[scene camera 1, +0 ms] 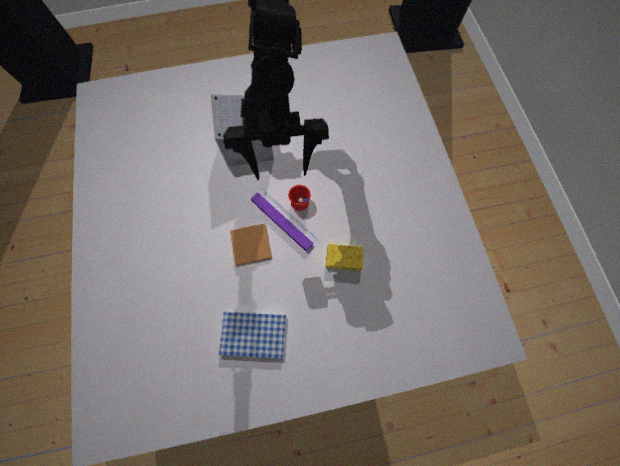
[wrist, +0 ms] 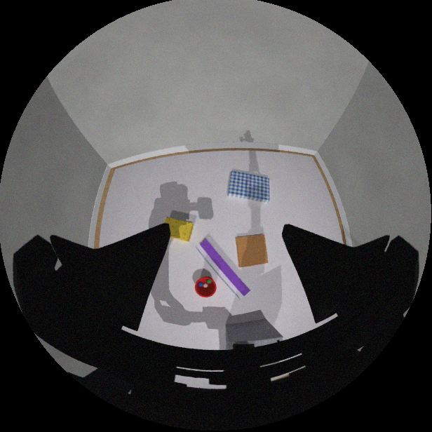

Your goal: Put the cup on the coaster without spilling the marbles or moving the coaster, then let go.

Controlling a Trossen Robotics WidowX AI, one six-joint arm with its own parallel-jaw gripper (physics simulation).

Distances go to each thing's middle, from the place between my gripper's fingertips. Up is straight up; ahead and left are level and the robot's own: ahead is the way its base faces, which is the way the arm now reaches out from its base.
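The orange-brown coaster point(scene camera 1: 250, 244) is what I measure my hand from: the hand is 1 cm short of it and 13 cm to the left of it, and it is 40 cm above the coaster.
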